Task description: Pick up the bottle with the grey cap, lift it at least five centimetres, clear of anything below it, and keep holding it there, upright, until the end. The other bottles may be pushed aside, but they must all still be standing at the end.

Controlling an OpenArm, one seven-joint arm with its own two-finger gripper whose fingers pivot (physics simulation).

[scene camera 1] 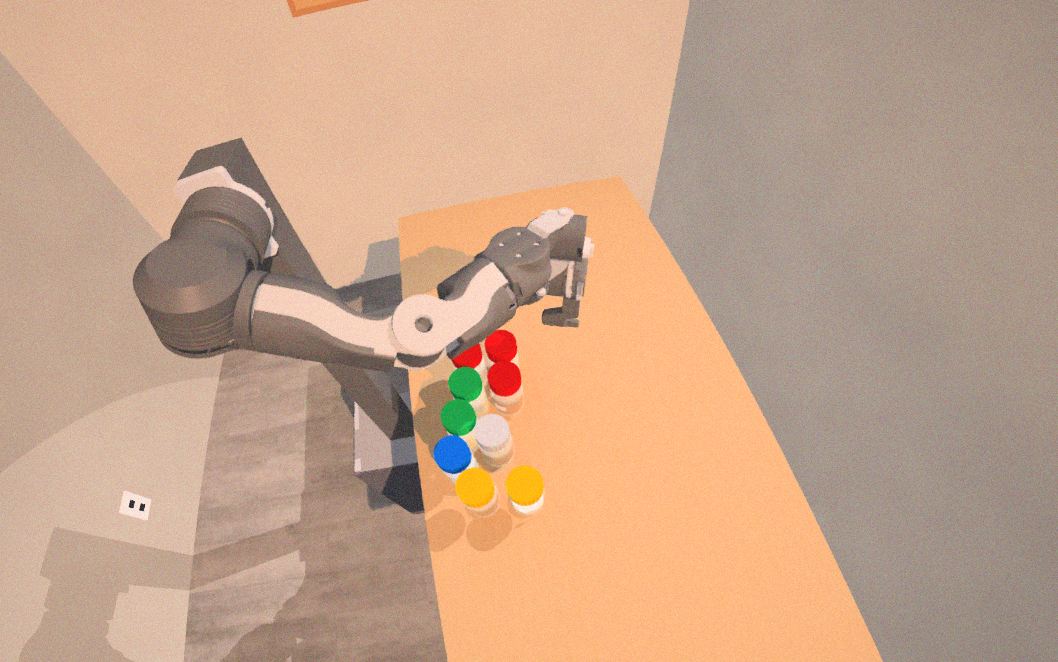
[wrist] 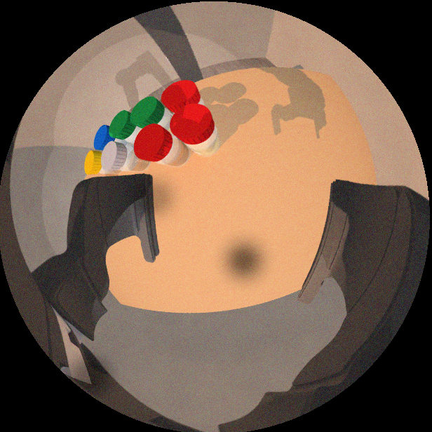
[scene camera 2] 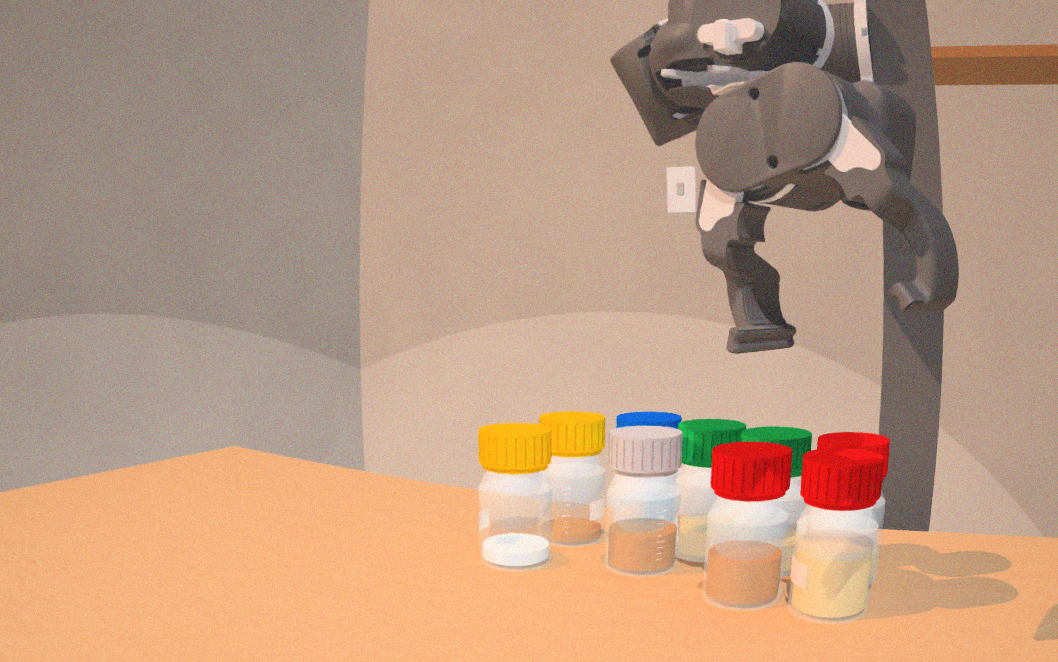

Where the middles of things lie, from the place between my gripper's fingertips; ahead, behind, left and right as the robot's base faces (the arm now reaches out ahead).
Labels:
I see the red-capped bottle (scene camera 2: pixel 747 525) 14 cm below my hand, 12 cm behind it and 7 cm to the right of it. The rest, counted from my hand: blue-capped bottle (scene camera 1: pixel 452 454) (22 cm behind, 18 cm to the right, 14 cm below); then grey-capped bottle (scene camera 2: pixel 643 505) (16 cm to the right, 15 cm behind, 14 cm below).

